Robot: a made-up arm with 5 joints. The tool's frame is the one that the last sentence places. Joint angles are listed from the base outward.
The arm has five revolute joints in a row. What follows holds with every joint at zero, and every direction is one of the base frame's.
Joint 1 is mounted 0.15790 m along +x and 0.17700 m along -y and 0.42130 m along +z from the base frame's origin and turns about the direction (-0.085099, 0.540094, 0.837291), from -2.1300 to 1.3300 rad.
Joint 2 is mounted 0.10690 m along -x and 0.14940 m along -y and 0.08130 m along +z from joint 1 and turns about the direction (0.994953, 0.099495, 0.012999), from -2.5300 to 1.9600 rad.
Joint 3 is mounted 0.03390 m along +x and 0.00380 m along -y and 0.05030 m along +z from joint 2 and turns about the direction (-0.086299, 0.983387, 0.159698), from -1.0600 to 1.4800 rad.
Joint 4 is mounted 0.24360 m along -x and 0.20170 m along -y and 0.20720 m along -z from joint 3 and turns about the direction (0.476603, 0.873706, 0.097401), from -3.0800 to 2.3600 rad.
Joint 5 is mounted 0.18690 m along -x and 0.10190 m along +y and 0.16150 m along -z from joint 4 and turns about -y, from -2.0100 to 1.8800 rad.
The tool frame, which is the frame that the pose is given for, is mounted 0.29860 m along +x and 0.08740 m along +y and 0.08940 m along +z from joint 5; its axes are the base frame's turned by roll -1.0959, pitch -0.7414 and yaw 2.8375 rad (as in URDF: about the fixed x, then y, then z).
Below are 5 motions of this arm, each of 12 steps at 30 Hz.
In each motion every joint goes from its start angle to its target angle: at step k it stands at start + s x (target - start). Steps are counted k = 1, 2, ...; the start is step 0. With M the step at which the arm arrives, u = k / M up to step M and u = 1 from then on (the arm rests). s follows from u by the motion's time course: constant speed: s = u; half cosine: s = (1 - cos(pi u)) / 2; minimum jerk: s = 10 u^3 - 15 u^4 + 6 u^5.
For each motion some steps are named. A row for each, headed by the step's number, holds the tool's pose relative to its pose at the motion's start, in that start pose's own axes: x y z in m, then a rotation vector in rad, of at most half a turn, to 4 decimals.
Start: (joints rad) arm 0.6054 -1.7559 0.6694 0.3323 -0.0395
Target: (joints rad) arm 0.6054 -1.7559 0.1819 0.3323 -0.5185
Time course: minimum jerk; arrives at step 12
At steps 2, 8, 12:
2: -0.0090 -0.0012 -0.0022 -0.0006 -0.0011 0.0004
8: -0.1935 -0.0637 -0.0415 -0.0094 -0.0264 0.0109
12: -0.2401 -0.0930 -0.0494 -0.0101 -0.0337 0.0143

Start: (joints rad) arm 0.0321 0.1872 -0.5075 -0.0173 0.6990
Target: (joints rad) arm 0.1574 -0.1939 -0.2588 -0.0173 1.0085
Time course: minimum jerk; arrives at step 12
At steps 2, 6, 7, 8, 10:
2: 0.0023 -0.0030 0.0051 0.0115 -0.0088 0.0067
6: 0.0258 -0.0489 0.0695 0.1559 -0.1293 0.0969
7: 0.0312 -0.0664 0.0895 0.2010 -0.1713 0.1278
8: 0.0352 -0.0829 0.1065 0.2401 -0.2095 0.1558
10: 0.0391 -0.1050 0.1270 0.2885 -0.2595 0.1921

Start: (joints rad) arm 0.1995 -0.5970 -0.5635 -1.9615 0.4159
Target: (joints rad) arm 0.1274 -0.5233 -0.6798 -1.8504 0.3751
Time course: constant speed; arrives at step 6
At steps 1, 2, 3, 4, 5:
1: -0.0006 -0.0028 -0.0042 0.0189 0.0059 -0.0200
2: -0.0013 -0.0054 -0.0085 0.0375 0.0121 -0.0398
3: -0.0019 -0.0078 -0.0128 0.0560 0.0188 -0.0594
4: -0.0027 -0.0099 -0.0172 0.0743 0.0259 -0.0788
5: -0.0034 -0.0118 -0.0216 0.0923 0.0333 -0.0981

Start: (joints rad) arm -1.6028 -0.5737 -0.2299 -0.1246 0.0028
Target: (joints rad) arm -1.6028 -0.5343 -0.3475 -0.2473 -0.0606
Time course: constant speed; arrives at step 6
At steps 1, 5, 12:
1: -0.0087 -0.0020 -0.0033 -0.0099 0.0137 0.0207
5: -0.0434 -0.0129 -0.0151 -0.0523 0.0711 0.1012
12: -0.0520 -0.0163 -0.0175 -0.0635 0.0862 0.1206

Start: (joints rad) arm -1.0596 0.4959 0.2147 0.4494 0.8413
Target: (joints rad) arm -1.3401 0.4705 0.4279 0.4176 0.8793
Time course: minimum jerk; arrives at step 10
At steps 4, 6, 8, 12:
4: 0.0170 0.0185 -0.0103 -0.0158 0.0358 0.0275
6: 0.0347 0.0405 -0.0240 -0.0358 0.0767 0.0580
8: 0.0461 0.0565 -0.0350 -0.0513 0.1056 0.0791
12: 0.0485 0.0601 -0.0376 -0.0550 0.1120 0.0837

